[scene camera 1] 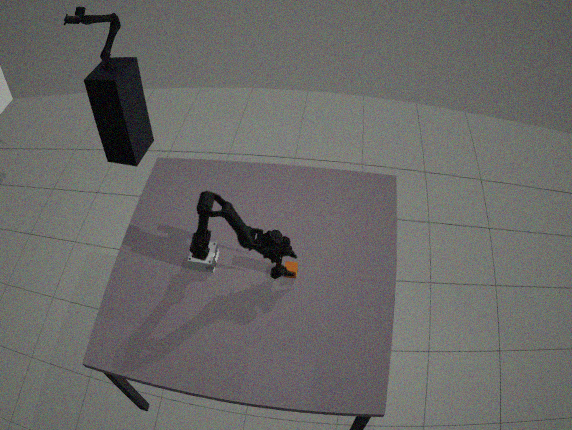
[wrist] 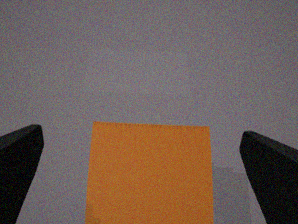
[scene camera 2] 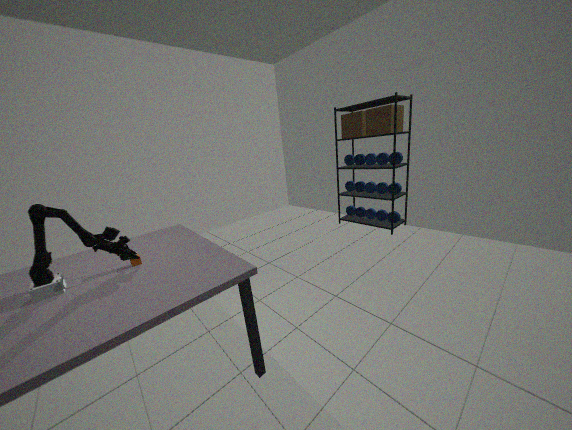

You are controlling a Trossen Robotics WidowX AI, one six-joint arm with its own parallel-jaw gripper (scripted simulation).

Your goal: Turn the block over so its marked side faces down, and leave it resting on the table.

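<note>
An orange block [wrist: 132,166] is part of the scene, as is the robot's gripper [wrist: 143,139], which is open and holds nothing.
</note>
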